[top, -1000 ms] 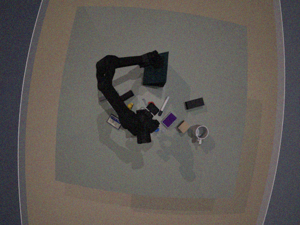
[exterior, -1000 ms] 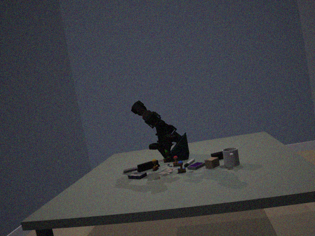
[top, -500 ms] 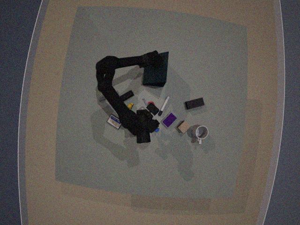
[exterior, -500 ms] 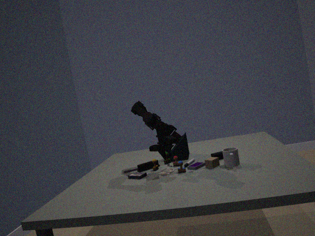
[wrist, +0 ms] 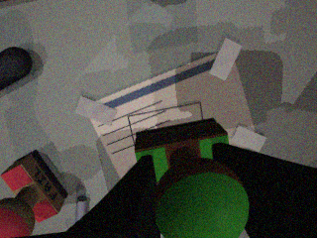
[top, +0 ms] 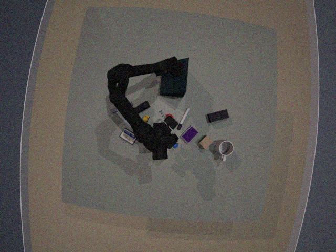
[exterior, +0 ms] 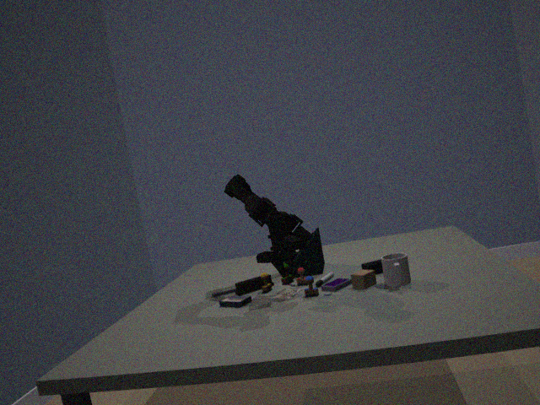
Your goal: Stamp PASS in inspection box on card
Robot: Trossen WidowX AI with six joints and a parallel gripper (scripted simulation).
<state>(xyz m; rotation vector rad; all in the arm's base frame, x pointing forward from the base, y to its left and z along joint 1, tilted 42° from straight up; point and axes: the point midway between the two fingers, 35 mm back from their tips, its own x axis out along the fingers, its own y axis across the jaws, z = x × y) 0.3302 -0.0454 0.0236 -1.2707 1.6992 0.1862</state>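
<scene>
The white card lies 6 cm below my gripper tip and 1 cm to the right of it. The rest, counted from my gripper tip: green-knobbed stamp right at my gripper tip; then blue-knobbed stamp 8 cm to the left, 6 cm ahead, 4 cm below; then red stamp 9 cm behind, 4 cm below, 3 cm to the left.
</scene>
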